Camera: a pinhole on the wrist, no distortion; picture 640 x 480 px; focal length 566.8 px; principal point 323.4 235.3 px. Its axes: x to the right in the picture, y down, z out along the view. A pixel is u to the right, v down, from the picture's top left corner.
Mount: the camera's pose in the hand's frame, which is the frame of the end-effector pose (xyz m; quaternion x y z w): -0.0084 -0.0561 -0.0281 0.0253 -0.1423 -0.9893 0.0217
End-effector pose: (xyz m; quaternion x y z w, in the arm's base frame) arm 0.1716 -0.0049 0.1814 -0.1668 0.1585 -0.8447 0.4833
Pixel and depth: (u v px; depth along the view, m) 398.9 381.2 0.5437
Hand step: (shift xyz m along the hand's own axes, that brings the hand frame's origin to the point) -0.1062 -0.0414 0.5293
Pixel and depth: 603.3 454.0 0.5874
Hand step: -0.3228 -0.1232 0.5861
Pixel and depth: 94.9 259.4 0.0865
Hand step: 0.0217 -0.0336 0.0574
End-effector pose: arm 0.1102 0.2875 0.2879 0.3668 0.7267 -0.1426 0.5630
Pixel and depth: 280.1 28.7 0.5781
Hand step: -0.0044 0.3102 0.4682
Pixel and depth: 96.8 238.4 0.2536
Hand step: 0.0786 0.0188 0.2197
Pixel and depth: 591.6 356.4 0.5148
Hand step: -0.2765 -0.0294 0.4856
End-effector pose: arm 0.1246 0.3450 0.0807 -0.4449 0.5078 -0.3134 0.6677
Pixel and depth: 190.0 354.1 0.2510
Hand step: 0.0383 -0.0332 0.2299
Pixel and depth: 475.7 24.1 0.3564
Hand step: -0.1287 0.1663 0.2717
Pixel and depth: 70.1 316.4 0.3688
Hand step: 0.1372 0.0050 0.3474
